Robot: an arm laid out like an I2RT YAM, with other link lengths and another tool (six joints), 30 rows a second.
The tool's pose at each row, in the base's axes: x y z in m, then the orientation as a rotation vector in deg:
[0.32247 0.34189 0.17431 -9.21 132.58 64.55]
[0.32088 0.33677 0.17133 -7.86 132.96 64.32]
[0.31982 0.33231 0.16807 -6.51 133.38 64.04]
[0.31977 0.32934 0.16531 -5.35 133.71 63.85]
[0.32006 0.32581 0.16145 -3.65 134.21 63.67]
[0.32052 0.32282 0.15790 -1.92 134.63 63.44]
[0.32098 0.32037 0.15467 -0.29 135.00 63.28]
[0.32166 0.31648 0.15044 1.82 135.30 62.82]
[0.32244 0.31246 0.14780 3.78 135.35 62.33]
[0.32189 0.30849 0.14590 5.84 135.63 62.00]
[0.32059 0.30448 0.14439 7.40 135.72 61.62]
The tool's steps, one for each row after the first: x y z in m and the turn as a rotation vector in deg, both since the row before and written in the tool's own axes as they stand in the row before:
[0.00224 -0.00480 -0.00309 0.54 -0.22 0.89]
[0.00195 -0.00480 -0.00218 0.58 -0.19 0.89]
[0.00099 -0.00384 -0.00084 0.46 -0.16 0.78]
[0.00111 -0.00509 -0.00052 0.61 -0.18 1.18]
[0.00080 -0.00459 -0.00015 0.62 -0.26 1.16]
[0.00066 -0.00402 0.00012 0.54 -0.24 1.11]
[0.00055 -0.00575 -0.00025 0.80 -0.52 1.30]
[-0.00042 -0.00474 -0.00106 0.72 -0.67 1.13]
[0.00030 -0.00395 -0.00200 0.71 -0.43 1.33]
[0.00065 -0.00361 -0.00257 0.58 -0.46 0.93]

